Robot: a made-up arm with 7 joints.
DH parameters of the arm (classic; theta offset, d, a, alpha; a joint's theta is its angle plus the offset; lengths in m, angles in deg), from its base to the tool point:
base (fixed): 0 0 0 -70
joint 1: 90 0 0 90
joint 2: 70 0 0 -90
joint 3: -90 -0.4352 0.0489 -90
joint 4: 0 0 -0.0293 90
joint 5: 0 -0.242 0 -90
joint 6: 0 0 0 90
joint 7: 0 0 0 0
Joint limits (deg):
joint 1: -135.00..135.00
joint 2: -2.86..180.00
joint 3: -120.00..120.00
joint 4: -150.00..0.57
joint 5: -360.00..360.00
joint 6: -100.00..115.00
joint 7: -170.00..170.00
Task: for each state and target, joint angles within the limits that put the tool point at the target. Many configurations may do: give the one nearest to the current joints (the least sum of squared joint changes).
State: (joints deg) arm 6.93 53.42 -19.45 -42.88 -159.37 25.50 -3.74
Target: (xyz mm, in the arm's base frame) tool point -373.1 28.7 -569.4
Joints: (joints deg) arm 41.55 9.20 -27.12 -17.15 -159.37 25.50 -3.74
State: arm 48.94 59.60 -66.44 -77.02 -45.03 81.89 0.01
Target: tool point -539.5 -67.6 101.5
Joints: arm 100.67 48.60 -93.28 -88.46 -45.03 81.89 0.01
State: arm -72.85 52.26 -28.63 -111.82 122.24 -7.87 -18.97
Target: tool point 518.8 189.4 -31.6
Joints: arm -52.27 58.26 -33.16 -88.44 122.24 -7.87 -18.97
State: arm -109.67 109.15 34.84 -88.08 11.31 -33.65 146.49
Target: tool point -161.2 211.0 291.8
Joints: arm -100.07 112.12 26.31 -129.90 11.31 -33.65 146.49
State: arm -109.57 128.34 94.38 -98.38 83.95 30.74 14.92
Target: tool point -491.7 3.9 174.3
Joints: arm -77.81 159.35 79.17 -97.68 83.95 30.74 14.92
